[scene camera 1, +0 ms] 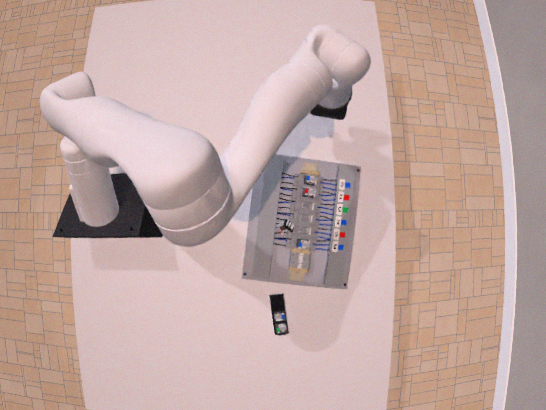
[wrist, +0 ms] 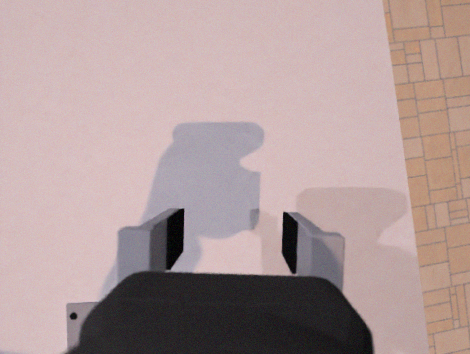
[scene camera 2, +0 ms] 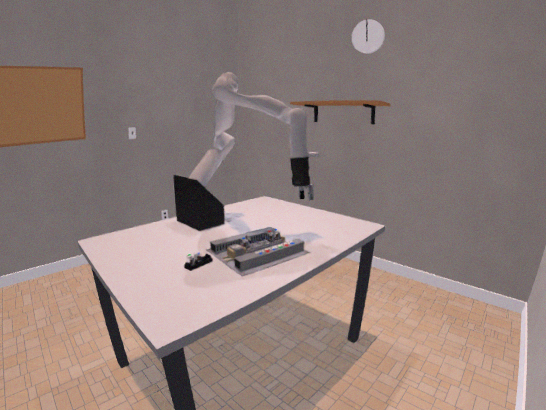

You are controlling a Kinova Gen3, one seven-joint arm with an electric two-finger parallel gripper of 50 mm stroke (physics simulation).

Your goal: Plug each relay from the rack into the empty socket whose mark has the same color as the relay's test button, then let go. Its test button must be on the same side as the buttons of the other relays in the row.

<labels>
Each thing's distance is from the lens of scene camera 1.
grey board (scene camera 1: 279, 273): 110 cm
</labels>
